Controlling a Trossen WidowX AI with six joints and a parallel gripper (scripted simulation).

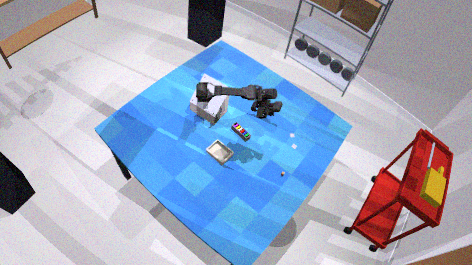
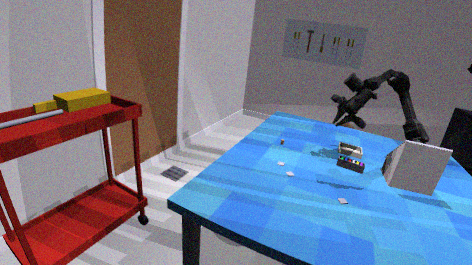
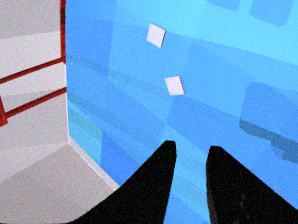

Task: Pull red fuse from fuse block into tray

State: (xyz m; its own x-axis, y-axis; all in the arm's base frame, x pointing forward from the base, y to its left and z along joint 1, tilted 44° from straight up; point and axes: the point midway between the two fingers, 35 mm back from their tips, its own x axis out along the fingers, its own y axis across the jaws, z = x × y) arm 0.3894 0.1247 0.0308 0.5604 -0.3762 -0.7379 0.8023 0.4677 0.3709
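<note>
Now: gripper tip 20 cm above the red fuse, 13 cm past it and 8 cm to the left of it. Also, from my gripper tip: blue fuse 20 cm below, 11 cm behind, 8 cm to the right; then white fuse 20 cm below, 14 cm behind, 7 cm to the right; then green fuse 20 cm below, 9 cm to the right, 9 cm behind.
</note>
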